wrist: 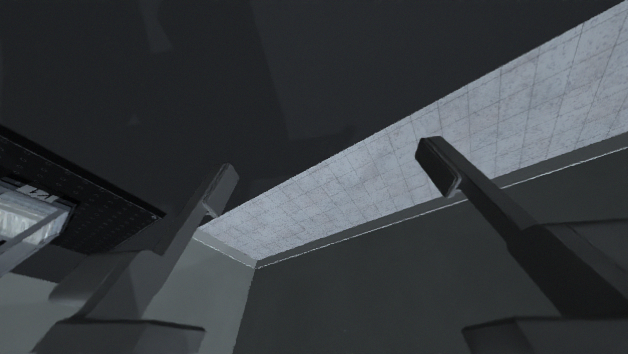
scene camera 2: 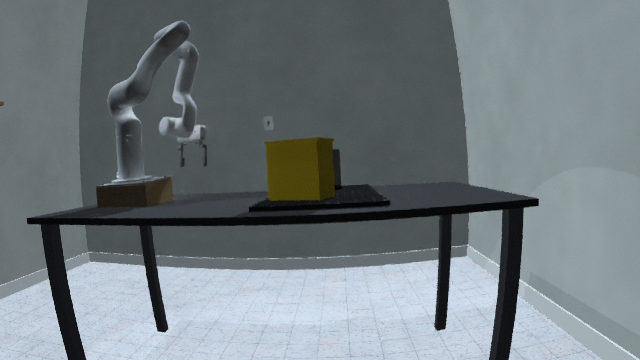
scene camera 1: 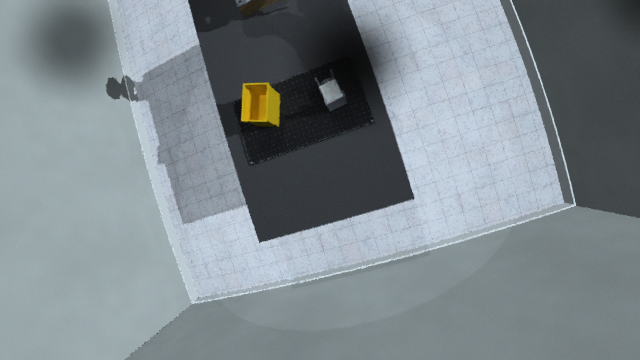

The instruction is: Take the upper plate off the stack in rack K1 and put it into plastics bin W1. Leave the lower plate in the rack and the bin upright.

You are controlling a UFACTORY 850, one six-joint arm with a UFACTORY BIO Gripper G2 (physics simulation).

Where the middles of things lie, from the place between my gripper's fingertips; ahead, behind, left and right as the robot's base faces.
My hand is 570 mm short of the yellow plastics bin W1 [scene camera 2: 299, 169], 490 mm to the left of it and 30 mm above it.
